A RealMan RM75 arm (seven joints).
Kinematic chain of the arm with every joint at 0, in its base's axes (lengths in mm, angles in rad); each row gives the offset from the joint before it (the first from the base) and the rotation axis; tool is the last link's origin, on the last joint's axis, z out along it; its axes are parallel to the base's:
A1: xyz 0 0 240.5 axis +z
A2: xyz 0 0 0 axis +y
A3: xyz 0 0 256 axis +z
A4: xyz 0 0 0 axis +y
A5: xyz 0 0 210 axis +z
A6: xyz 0 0 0 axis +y
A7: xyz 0 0 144 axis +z
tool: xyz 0 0 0
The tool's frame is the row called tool.
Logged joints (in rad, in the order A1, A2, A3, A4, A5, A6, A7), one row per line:
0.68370 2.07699 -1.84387 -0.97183 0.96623 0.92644 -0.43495
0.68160 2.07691 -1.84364 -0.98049 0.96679 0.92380 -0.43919
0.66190 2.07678 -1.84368 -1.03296 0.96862 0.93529 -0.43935
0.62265 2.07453 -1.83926 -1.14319 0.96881 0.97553 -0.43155
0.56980 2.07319 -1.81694 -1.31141 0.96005 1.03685 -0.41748
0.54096 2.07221 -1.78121 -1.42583 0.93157 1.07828 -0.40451
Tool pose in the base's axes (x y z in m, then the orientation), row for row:
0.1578 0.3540 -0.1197 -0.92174 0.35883 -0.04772 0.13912
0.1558 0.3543 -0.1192 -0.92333 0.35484 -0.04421 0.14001
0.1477 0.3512 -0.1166 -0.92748 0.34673 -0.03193 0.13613
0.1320 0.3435 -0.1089 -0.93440 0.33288 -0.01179 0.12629
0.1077 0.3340 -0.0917 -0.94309 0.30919 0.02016 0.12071
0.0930 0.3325 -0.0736 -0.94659 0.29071 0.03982 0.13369
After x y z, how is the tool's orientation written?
As a quaternion, x y z w.
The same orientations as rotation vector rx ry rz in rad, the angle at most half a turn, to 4 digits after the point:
-2.6643 1.0372 -0.1379
-2.6676 1.0252 -0.1277
-2.6855 1.0039 -0.0925
-2.7206 0.9692 -0.0343
-2.7547 0.9031 0.0589
-2.7446 0.8429 0.1155

